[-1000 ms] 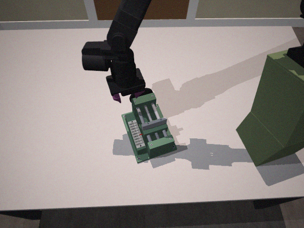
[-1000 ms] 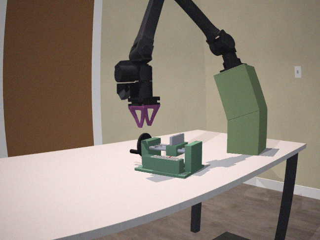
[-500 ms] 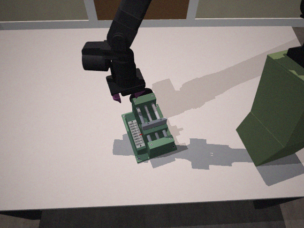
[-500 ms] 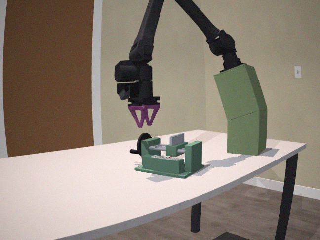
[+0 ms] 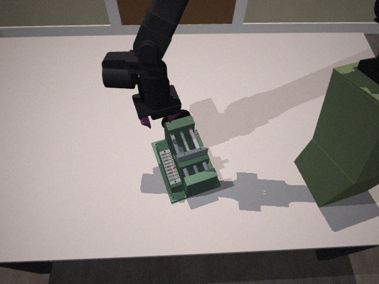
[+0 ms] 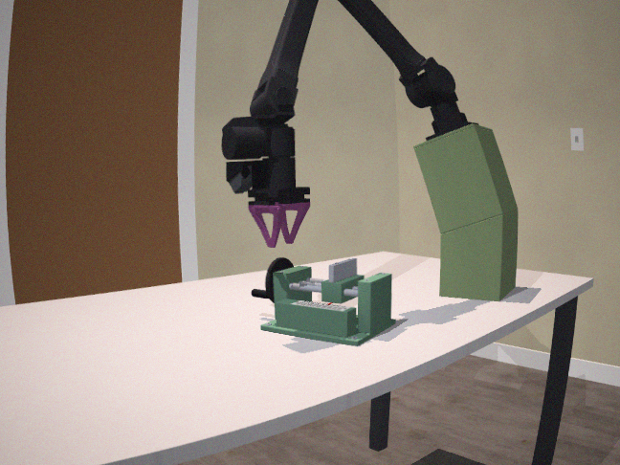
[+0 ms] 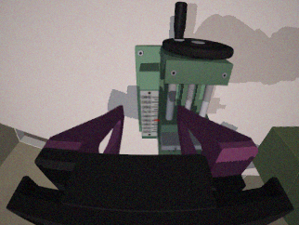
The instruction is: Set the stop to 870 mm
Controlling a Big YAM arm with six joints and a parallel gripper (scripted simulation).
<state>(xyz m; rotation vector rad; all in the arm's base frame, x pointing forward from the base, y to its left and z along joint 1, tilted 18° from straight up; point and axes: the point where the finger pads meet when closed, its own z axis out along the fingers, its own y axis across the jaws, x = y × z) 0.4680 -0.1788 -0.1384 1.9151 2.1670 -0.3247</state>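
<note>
Now: hand 3 cm past the black handwheel handle, 8 cm to the left of it and 11 cm above it. Round my hand: grey stop carriage: 6 cm behind, 8 cm to the left, 7 cm below; black handwheel: 4 cm behind, 7 cm to the right, 11 cm below.
</note>
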